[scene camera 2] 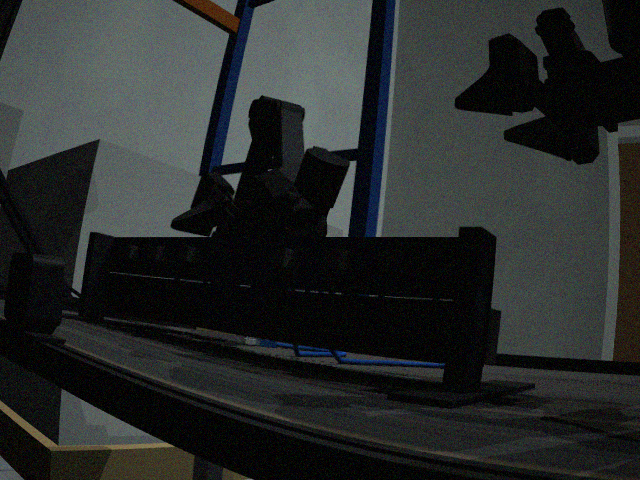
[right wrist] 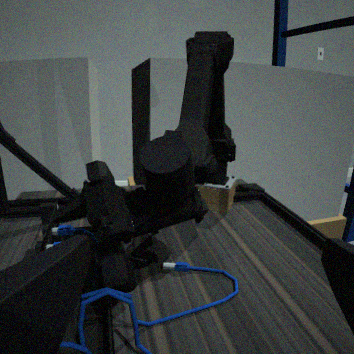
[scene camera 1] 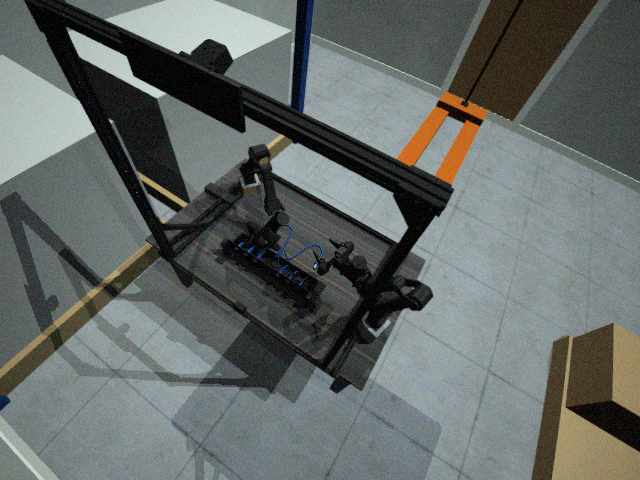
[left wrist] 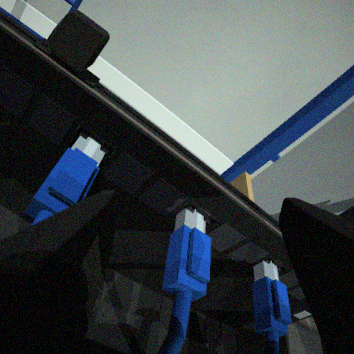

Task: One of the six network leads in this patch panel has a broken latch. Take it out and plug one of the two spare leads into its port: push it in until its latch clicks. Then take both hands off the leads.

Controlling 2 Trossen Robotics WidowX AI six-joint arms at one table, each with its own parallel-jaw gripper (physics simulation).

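Pixels of known places: left gripper, fingertip midpoint: point(scene camera 2: 184, 240) point(right wrist: 53, 239) point(scene camera 1: 251, 250) point(left wrist: 200, 206); right gripper, fingertip midpoint: point(scene camera 2: 481, 120) point(right wrist: 209, 250) point(scene camera 1: 321, 244); left arm's base, link origin: point(right wrist: 215, 179) point(scene camera 1: 249, 179); right arm's base, link origin: point(scene camera 1: 375, 321).
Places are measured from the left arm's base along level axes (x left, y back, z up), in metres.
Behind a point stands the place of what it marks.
Note:
The dark patch panel point(scene camera 1: 271, 269) {x -0.058, y -0.582, z 0.022 m} point(scene camera 2: 403, 268) point(left wrist: 132, 172) {x -0.117, y -0.495, z 0.022 m} stands on the table with a row of blue leads. In the left wrist view, a middle plug point(left wrist: 187, 260) {x -0.115, y -0.456, z 0.022 m}, a left plug point(left wrist: 67, 177) {x -0.085, y -0.498, z 0.026 m} and a right plug point(left wrist: 270, 305) {x -0.145, y -0.414, z 0.022 m} sit at ports; I cannot tell which latch is broken. My left gripper point(left wrist: 200, 206) {x -0.116, y -0.469, z 0.039 m} is open; the middle and right plugs show between its fingers, neither gripped. My right gripper point(scene camera 2: 481, 119) {x 0.144, y -0.624, z 0.191 m} point(right wrist: 209, 250) {x 0.144, y -0.624, z 0.191 m} is open and empty, above and away from the panel. A spare lead's plug point(right wrist: 182, 266) {x 0.027, y -0.320, z -0.060 m} point(scene camera 2: 263, 342) {x 0.018, y -0.324, z -0.063 m} lies on the table; a second blue cable point(right wrist: 107, 291) {x 0.010, y -0.517, z 0.034 m} loops nearby.
The table point(scene camera 1: 330, 330) {x 0.106, y -0.906, z -0.069 m} carries a black overhead frame point(scene camera 1: 320, 139) {x -0.086, y -0.897, z 0.971 m}. My left arm point(right wrist: 207, 100) {x 0.047, y -0.289, z 0.225 m} reaches down beside the panel. A dark block point(left wrist: 77, 40) {x -0.221, y -0.676, z -0.033 m} shows past the panel's edge. Cardboard boxes point(scene camera 1: 594, 372) and an orange pallet jack point(scene camera 1: 423, 136) are on the floor beyond the table.

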